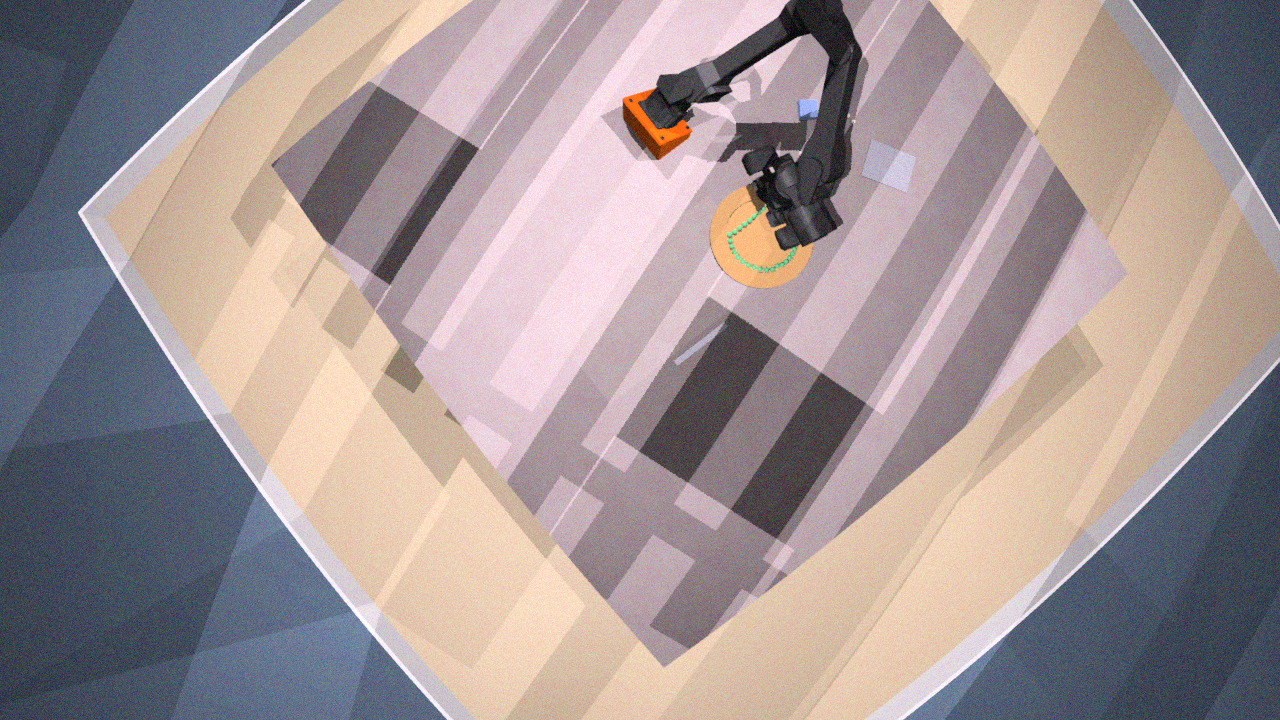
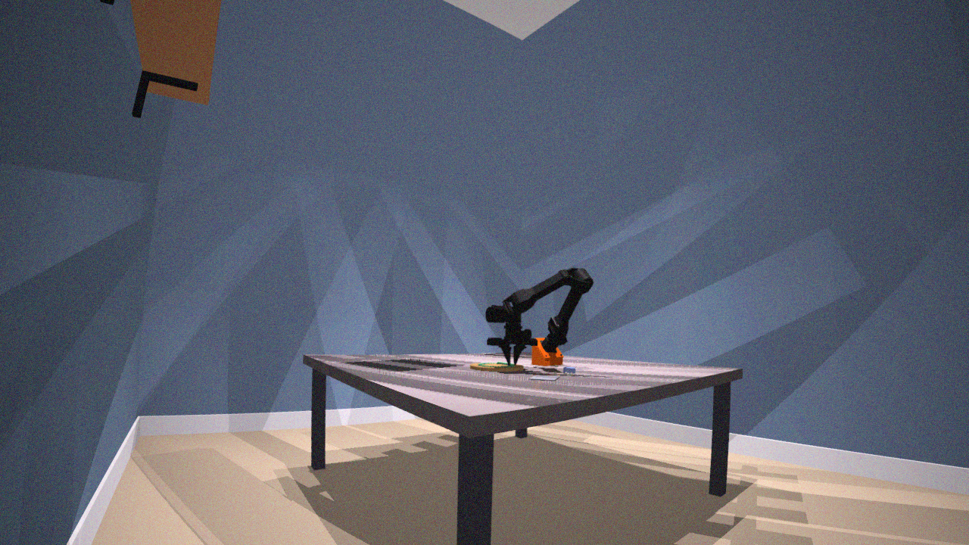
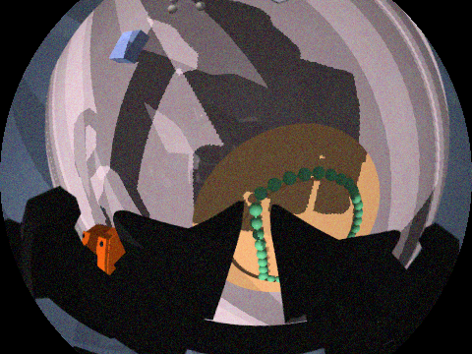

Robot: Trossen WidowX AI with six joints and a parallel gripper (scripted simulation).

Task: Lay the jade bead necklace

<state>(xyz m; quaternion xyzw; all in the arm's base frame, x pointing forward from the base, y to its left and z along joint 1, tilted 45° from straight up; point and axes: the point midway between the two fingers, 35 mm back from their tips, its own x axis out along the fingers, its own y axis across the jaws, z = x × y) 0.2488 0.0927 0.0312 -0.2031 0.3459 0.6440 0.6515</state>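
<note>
The round tan bead board lies 4 cm ahead of my gripper tip, 4 cm to the right of it and 1 cm below it. From my gripper tip the other things lie so: white strip 14 cm ahead, 25 cm to the right, 1 cm below; pale square sheet 6 cm ahead, 26 cm to the left, 1 cm below; blue cube 12 cm behind, 18 cm to the left, 1 cm below.
</note>
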